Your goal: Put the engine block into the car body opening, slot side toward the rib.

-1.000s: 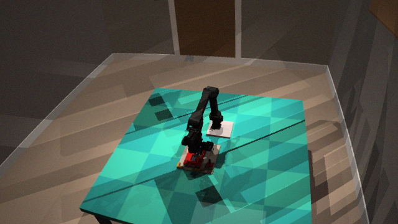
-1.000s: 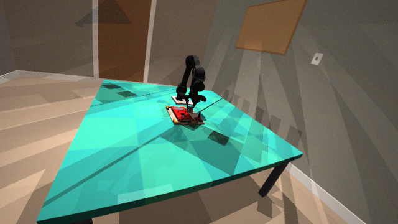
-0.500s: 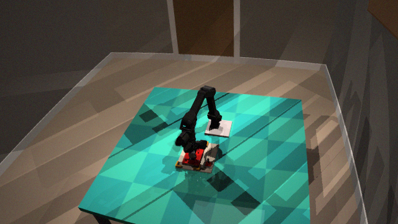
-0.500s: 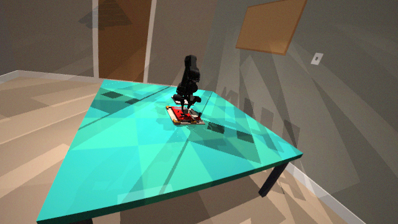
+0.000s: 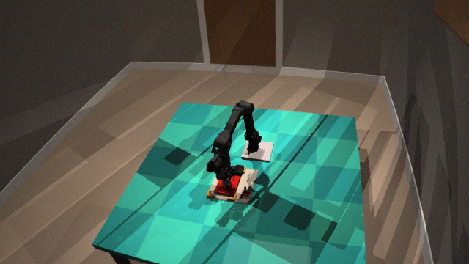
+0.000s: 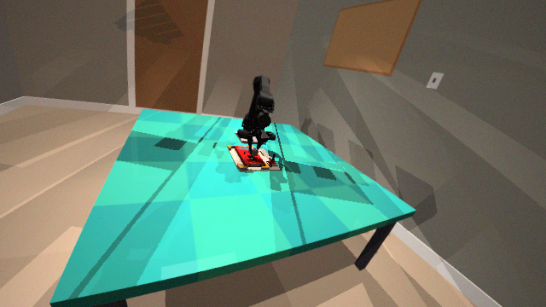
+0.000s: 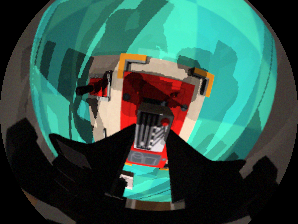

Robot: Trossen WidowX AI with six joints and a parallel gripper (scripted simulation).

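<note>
Now: the engine block 1 cm below my gripper tip. Also, from my gripper tip: beige base plate: 5 cm below, 3 cm behind, 1 cm to the left.
</note>
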